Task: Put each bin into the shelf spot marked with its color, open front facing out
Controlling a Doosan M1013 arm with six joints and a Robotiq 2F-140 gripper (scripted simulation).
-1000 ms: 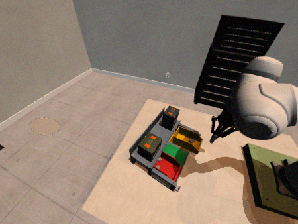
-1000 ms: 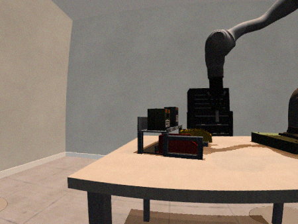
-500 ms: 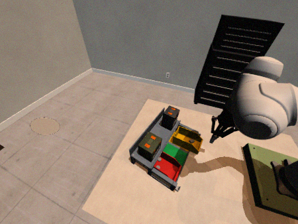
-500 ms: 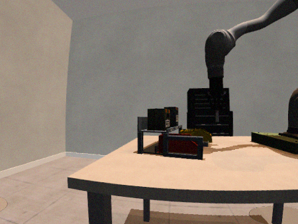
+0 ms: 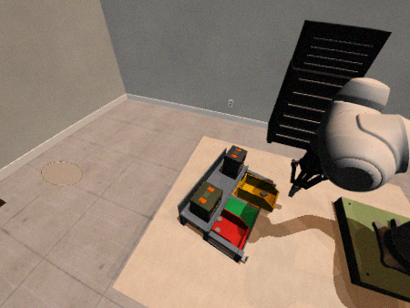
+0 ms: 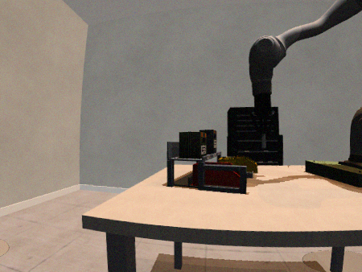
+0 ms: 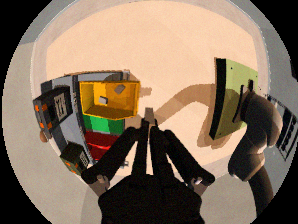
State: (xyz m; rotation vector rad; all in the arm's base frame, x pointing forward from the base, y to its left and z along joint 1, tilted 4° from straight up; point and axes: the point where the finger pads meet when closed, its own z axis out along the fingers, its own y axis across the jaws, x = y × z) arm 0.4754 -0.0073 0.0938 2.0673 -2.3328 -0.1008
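Right now the yellow bin is 120 mm below my hand, 120 mm ahead of it and 10 mm to the right of it. Also, from my hand: dark box: 260 mm ahead, 40 mm to the right; then red bin: 210 mm to the left, 200 mm ahead, 120 mm below.
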